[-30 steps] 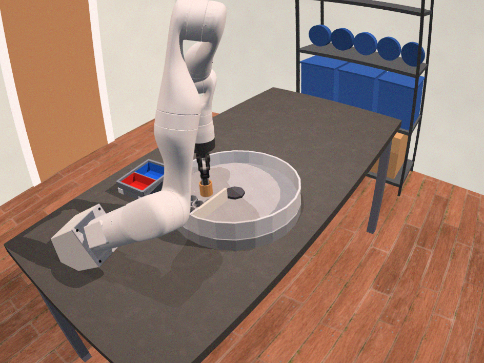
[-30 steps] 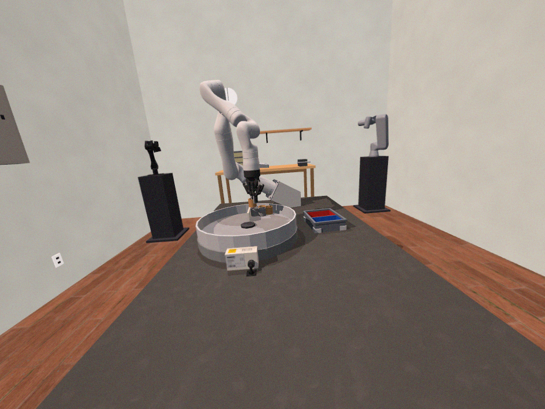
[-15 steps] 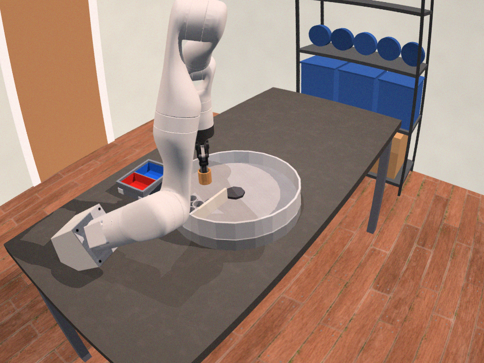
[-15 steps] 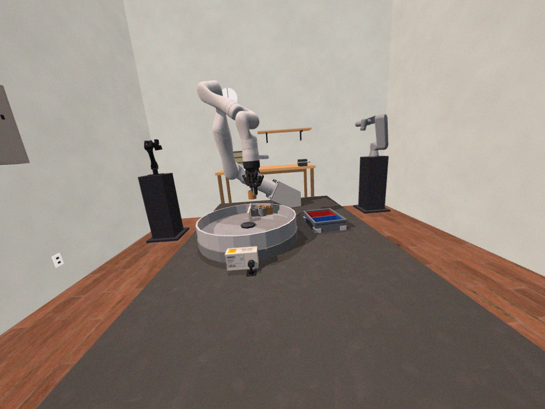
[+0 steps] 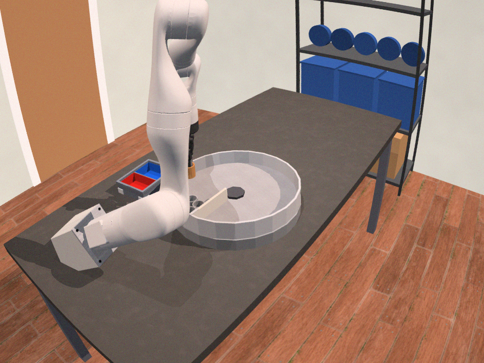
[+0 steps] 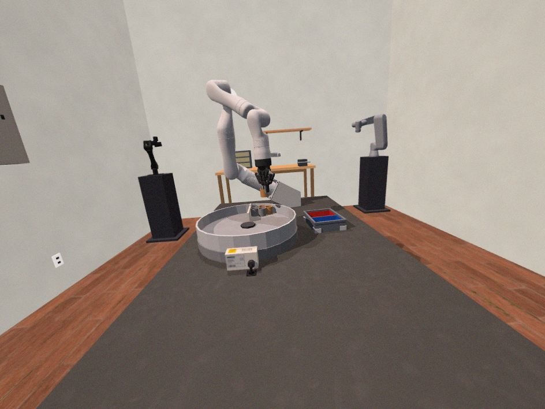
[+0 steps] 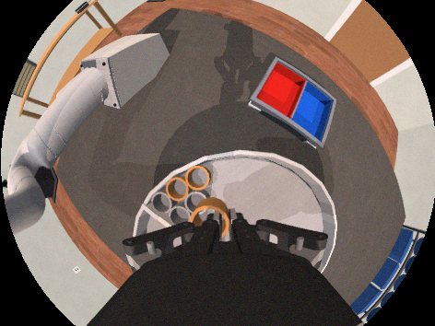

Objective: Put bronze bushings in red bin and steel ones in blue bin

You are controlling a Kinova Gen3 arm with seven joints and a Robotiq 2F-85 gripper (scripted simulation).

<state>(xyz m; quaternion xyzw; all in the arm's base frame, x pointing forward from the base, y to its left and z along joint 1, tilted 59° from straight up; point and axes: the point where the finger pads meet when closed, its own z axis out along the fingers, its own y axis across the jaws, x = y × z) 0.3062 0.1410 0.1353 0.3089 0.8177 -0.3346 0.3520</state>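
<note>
Now: the grey tray 20 mm ahead of my hand, 270 mm to the left of it and 170 mm below it. The rest, counted from my hand: turntable 100 mm ahead, 90 mm to the right, 140 mm below.
</note>
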